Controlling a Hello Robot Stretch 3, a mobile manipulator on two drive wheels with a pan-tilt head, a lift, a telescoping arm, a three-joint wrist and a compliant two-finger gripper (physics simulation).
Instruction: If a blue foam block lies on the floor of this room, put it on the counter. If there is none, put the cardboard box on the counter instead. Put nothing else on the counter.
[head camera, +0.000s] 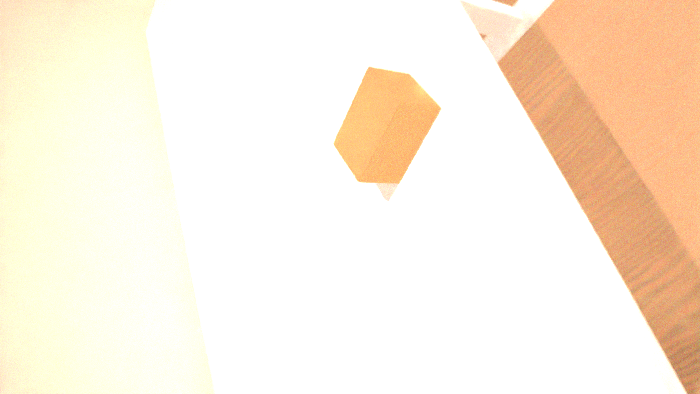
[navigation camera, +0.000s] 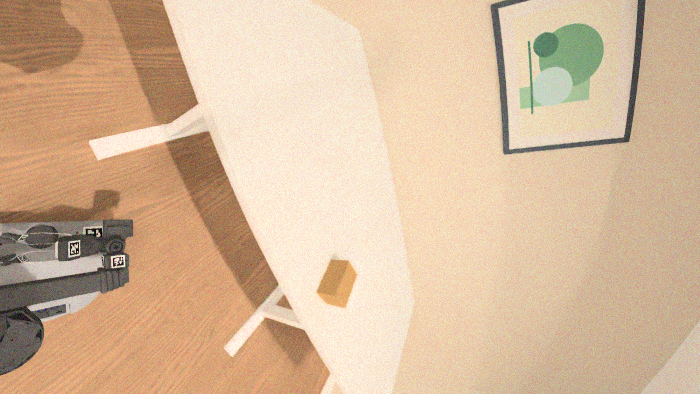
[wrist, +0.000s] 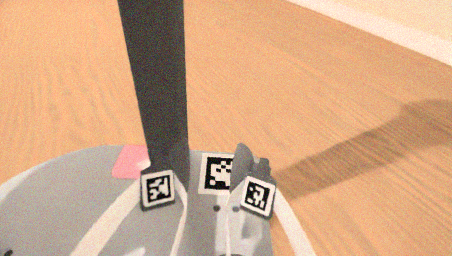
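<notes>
An orange-tan box (head camera: 387, 127) (navigation camera: 337, 282) stands on a long white table (head camera: 275, 300) (navigation camera: 295, 150); whether it is cardboard cannot be told. No blue foam block shows in these views, and no surface that I can surely name the counter. My gripper (wrist: 212, 158) is open and empty in the wrist view, with its fingertips apart over the grey robot base (wrist: 115, 210). In the navigation view, part of my robot shows at the left, beside the table and apart from it.
White table legs (navigation camera: 127, 142) (navigation camera: 245, 332) reach out over the wooden floor (navigation camera: 165, 300) (wrist: 325, 85). A wall (navigation camera: 460, 250) stands behind the table and carries a framed picture (navigation camera: 570, 55). The dark mast (wrist: 160, 85) rises behind the gripper in the wrist view.
</notes>
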